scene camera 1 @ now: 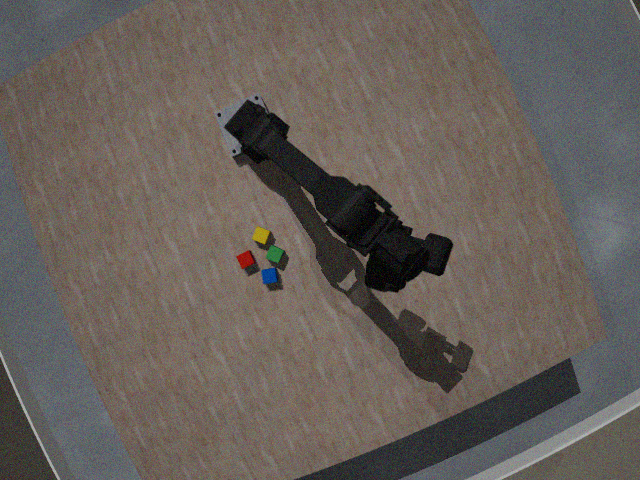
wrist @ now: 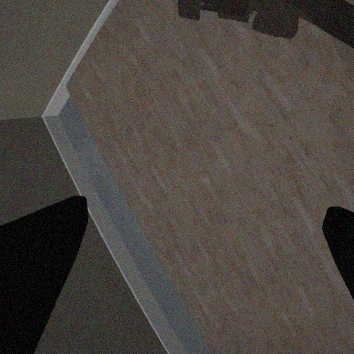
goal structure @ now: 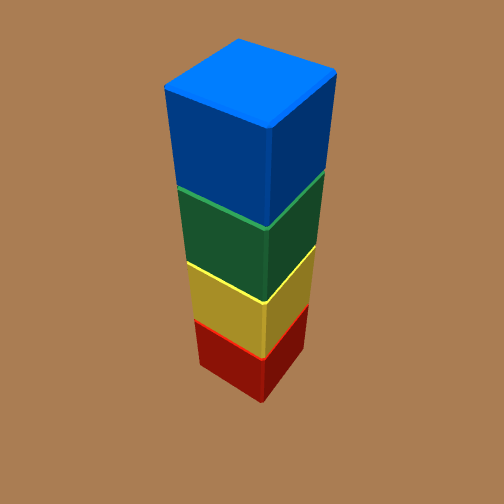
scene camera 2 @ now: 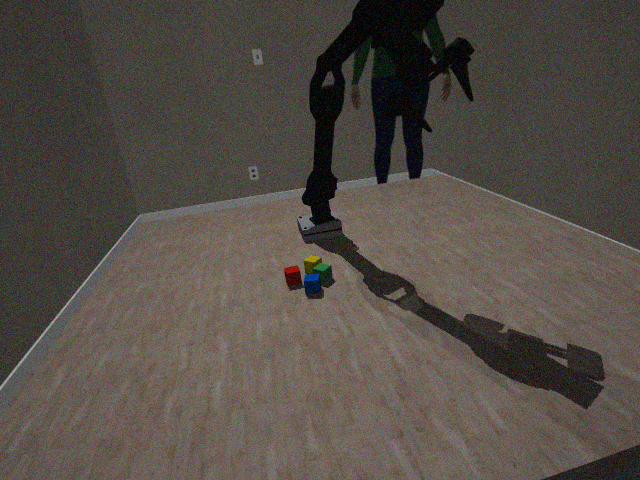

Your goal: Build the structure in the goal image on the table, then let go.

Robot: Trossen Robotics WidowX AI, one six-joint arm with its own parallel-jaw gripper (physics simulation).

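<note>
Four small cubes form a rough diamond on the wood-patterned table (scene camera 1: 155, 351) (scene camera 2: 232, 392) (wrist: 225, 150). The yellow cube (scene camera 1: 261, 235) (scene camera 2: 312, 265) is nearest the arm's base. The green cube (scene camera 1: 275, 254) (scene camera 2: 324, 273) is close beside it. The red cube (scene camera 1: 245, 259) (scene camera 2: 292, 276) is at the left, and the blue cube (scene camera 1: 269, 275) (scene camera 2: 312, 284) is farthest from the base. They rest on the table, none stacked; narrow gaps show from above. My gripper (scene camera 2: 450, 115) (wrist: 208, 213) is open and empty, high above the table and well to the right of the cubes.
The arm's grey base plate (scene camera 1: 228, 135) (scene camera 2: 323, 230) stands behind the cubes. The arm's shadow (scene camera 1: 377, 307) (scene camera 2: 444, 317) falls right of them. A standing person (scene camera 2: 385, 95) shows behind the arm. A pale edge strip (wrist: 110, 235) runs along the surface in the wrist view.
</note>
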